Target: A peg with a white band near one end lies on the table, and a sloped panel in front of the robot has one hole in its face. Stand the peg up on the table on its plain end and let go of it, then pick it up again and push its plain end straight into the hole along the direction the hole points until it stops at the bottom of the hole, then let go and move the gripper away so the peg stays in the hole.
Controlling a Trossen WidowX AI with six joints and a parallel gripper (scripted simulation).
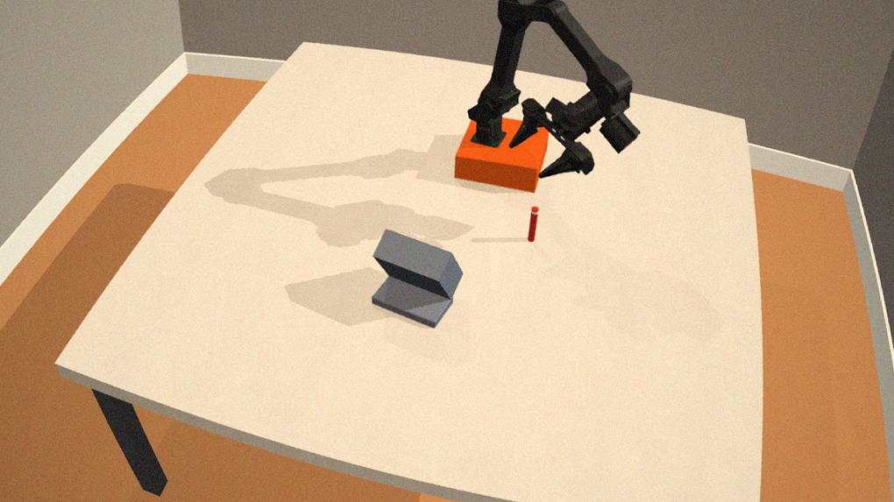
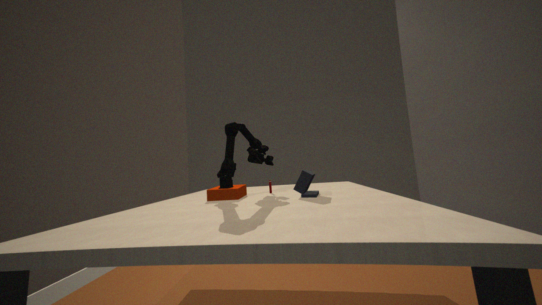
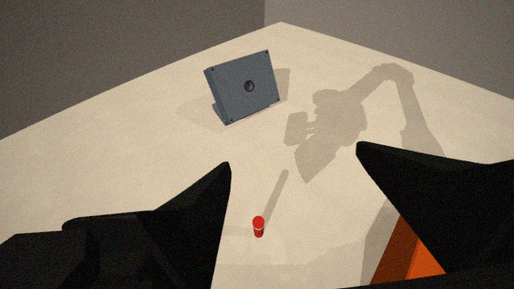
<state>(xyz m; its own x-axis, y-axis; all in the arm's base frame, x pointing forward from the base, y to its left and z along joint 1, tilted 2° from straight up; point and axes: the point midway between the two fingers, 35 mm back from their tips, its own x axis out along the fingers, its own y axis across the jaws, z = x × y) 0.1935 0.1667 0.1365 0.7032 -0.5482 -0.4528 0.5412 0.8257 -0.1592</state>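
The red peg is 130 mm below my gripper tip and 30 mm to the left of it. Also, from my gripper tip: flat foot 260 mm ahead, 180 mm below, 110 mm to the right; then grey sloped panel 230 mm ahead, 110 mm to the right, 110 mm below.
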